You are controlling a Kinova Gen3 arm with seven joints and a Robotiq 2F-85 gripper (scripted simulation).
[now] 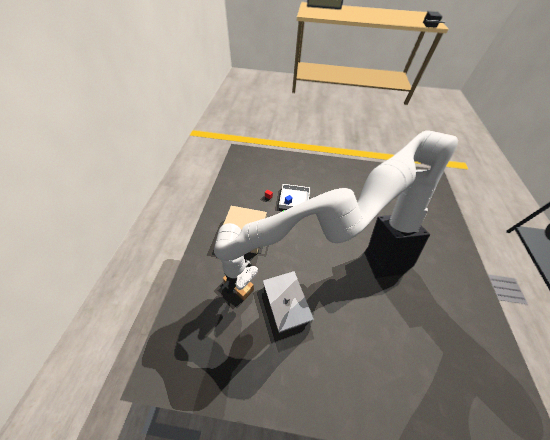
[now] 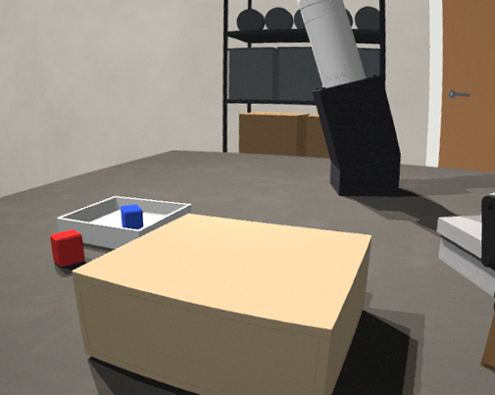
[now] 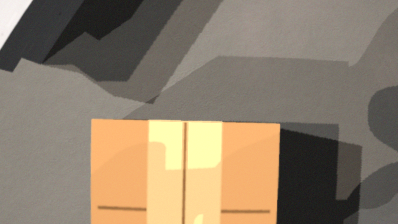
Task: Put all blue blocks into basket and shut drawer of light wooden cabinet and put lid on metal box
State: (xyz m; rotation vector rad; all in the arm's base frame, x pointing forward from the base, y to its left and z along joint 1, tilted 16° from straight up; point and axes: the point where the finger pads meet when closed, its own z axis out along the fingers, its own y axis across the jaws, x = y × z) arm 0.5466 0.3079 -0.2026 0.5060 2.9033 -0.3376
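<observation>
Now: the red block 50 mm ahead of my hand, 500 mm to the right of it and 10 mm below it. From my hand the other things lie so: grey metal box: 200 mm behind, 10 mm below; lid: 200 mm behind, 20 mm above; brown box: right at my hand.
</observation>
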